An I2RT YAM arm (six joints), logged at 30 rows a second.
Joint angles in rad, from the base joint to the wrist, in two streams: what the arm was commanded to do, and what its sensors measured. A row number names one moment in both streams.
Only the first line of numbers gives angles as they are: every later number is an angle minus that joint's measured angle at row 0.
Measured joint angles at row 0:
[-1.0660 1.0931 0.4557 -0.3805 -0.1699 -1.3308]
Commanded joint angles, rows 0 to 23:
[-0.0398 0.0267 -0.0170 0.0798 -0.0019 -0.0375]
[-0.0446 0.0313 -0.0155 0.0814 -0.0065 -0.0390]
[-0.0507 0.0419 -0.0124 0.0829 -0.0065 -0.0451]
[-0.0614 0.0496 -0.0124 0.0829 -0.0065 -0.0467]
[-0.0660 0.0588 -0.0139 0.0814 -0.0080 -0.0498]
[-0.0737 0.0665 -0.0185 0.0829 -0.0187 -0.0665]
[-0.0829 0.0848 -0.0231 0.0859 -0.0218 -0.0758]
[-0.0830 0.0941 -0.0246 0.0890 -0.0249 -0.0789]
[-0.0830 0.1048 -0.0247 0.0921 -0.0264 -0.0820]
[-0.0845 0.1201 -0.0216 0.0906 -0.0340 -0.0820]
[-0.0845 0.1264 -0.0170 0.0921 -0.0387 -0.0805]
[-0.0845 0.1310 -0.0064 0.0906 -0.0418 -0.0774]
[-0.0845 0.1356 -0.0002 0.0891 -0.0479 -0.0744]
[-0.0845 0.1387 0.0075 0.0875 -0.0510 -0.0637]
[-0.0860 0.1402 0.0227 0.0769 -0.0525 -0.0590]
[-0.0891 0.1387 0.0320 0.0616 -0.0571 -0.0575]
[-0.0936 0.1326 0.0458 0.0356 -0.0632 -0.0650]
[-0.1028 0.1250 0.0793 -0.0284 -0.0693 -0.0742]
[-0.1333 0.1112 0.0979 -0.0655 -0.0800 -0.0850]
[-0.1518 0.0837 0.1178 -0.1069 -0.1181 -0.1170]
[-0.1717 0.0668 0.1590 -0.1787 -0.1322 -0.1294]
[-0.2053 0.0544 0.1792 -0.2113 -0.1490 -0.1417]
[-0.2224 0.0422 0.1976 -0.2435 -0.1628 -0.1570]
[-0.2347 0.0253 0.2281 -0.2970 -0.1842 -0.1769]
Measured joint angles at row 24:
[-0.1912 0.0813 0.1426 -0.1087 -0.0863 -0.1148]
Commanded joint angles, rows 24 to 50:
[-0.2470 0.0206 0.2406 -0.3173 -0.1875 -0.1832]
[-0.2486 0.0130 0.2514 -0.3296 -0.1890 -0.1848]
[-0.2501 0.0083 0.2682 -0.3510 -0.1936 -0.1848]
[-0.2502 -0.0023 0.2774 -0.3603 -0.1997 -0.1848]
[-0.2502 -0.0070 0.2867 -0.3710 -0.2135 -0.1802]
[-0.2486 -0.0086 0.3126 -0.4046 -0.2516 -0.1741]
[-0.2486 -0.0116 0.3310 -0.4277 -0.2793 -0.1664]
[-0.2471 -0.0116 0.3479 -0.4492 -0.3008 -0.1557]
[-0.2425 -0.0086 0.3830 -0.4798 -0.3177 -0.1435]
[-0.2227 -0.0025 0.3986 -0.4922 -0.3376 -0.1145]
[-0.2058 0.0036 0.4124 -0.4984 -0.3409 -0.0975]
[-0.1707 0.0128 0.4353 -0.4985 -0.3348 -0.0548]
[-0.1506 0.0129 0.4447 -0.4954 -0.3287 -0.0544]
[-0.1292 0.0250 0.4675 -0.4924 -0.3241 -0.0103]
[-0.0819 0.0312 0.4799 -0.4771 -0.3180 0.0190]
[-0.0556 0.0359 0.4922 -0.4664 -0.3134 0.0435]
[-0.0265 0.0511 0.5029 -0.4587 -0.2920 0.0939]
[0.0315 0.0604 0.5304 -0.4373 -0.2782 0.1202]
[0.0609 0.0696 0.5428 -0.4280 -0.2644 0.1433]
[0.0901 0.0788 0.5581 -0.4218 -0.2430 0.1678]
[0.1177 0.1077 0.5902 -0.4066 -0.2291 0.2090]
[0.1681 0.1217 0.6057 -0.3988 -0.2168 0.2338]
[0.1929 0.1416 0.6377 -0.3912 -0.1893 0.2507]
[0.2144 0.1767 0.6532 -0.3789 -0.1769 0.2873]
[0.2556 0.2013 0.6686 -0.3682 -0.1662 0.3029]
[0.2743 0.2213 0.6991 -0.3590 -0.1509 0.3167]
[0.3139 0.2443 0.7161 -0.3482 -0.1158 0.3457]
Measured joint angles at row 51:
[0.2380 0.2022 0.6588 -0.3624 -0.1603 0.2175]
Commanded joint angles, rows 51 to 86:
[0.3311 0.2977 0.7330 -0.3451 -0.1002 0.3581]
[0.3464 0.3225 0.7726 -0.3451 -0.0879 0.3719]
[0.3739 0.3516 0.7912 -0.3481 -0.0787 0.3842]
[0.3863 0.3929 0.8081 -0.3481 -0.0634 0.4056]
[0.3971 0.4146 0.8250 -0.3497 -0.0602 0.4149]
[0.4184 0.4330 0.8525 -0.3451 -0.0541 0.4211]
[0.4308 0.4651 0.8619 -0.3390 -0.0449 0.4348]
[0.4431 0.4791 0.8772 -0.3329 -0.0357 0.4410]
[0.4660 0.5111 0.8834 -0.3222 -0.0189 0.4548]
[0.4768 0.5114 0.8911 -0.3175 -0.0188 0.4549]
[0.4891 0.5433 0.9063 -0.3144 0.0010 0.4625]
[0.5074 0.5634 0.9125 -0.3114 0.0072 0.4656]
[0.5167 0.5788 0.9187 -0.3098 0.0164 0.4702]
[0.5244 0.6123 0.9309 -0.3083 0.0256 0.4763]
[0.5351 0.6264 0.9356 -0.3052 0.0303 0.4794]
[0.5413 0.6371 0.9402 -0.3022 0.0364 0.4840]
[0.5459 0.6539 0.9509 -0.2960 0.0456 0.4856]
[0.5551 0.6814 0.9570 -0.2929 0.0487 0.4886]
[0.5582 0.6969 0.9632 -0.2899 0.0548 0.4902]
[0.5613 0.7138 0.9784 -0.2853 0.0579 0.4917]
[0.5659 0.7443 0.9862 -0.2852 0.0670 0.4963]
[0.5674 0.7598 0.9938 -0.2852 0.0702 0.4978]
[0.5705 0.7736 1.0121 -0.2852 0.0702 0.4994]
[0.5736 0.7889 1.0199 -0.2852 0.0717 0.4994]
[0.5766 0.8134 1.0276 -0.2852 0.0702 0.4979]
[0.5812 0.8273 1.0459 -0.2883 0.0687 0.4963]
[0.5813 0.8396 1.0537 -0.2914 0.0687 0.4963]
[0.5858 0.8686 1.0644 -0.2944 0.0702 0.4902]
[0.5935 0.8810 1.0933 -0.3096 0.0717 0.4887]
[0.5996 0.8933 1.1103 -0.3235 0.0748 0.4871]
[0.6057 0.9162 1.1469 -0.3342 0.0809 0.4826]
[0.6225 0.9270 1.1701 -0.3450 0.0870 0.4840]
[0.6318 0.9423 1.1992 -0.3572 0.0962 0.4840]
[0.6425 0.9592 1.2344 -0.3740 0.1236 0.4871]
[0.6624 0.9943 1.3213 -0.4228 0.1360 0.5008]
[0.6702 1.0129 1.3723 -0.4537 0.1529 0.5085]
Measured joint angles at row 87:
[0.6199 0.9819 1.2295 -0.3624 0.1136 0.4826]
